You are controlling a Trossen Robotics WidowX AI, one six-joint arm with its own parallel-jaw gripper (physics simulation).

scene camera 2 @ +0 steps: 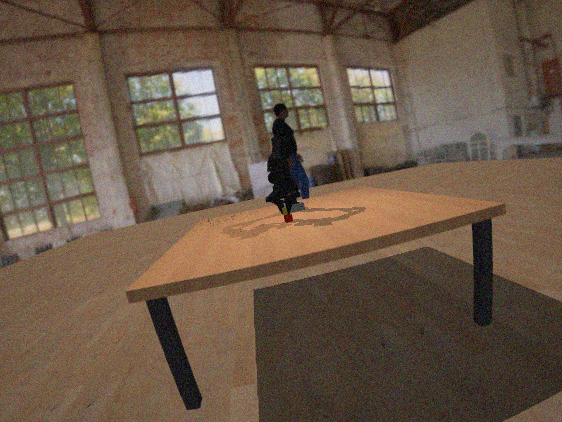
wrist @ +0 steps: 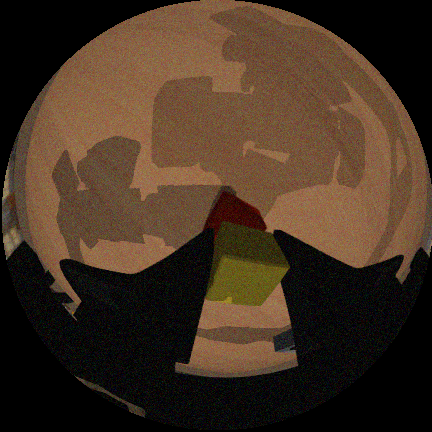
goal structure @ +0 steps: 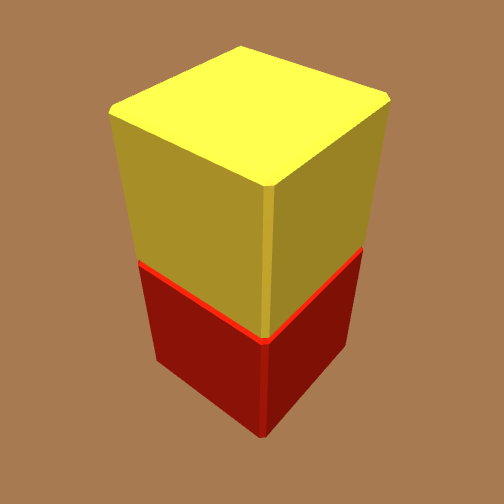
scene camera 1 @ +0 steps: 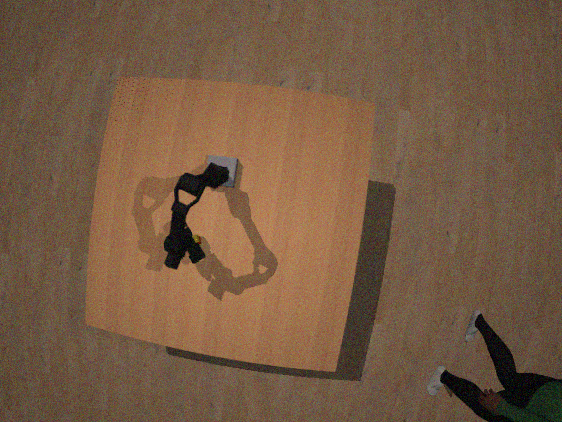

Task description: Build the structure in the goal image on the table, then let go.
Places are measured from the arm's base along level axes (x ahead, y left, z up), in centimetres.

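Where they show: gripper, fingertip midpoint: (scene camera 2: 286, 214) (wrist: 243, 235) (scene camera 1: 193, 240); arm's base, link origin: (scene camera 1: 220, 174).
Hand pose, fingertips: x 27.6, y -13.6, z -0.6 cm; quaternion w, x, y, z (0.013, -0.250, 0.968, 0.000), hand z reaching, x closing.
Each offset is from my fingertips to the top centre of the thing. Level surfaces: height alone.
A yellow block @(dy +0.9, dx -0.4, dz +3.3 cm) (scene camera 1: 196, 239) (scene camera 2: 285, 211) (wrist: 247, 270) is between the fingers of my gripper (scene camera 2: 285, 209) (wrist: 243, 235), which is shut on it, and it looks slightly turned in the wrist view. A red block @(dy +0.6, dx +0.4, dz -0.4 cm) (scene camera 1: 199, 241) (scene camera 2: 288, 218) (wrist: 235, 212) is on the table, directly below the yellow block in scene camera 2. In the wrist view the yellow block hides part of the red one. I cannot tell whether the two blocks touch. In scene camera 1 the arm hides most of both.
The arm's grey base plate (scene camera 1: 232, 165) (scene camera 2: 298, 206) is on the wooden table @(dz -3.7 cm) (scene camera 1: 300, 150) (scene camera 2: 350, 225). Arm shadows fall across the table around the blocks. A person (scene camera 1: 500, 357) is on the floor beyond the table's edge, and a person in blue trousers (scene camera 2: 300, 177) is behind the arm.
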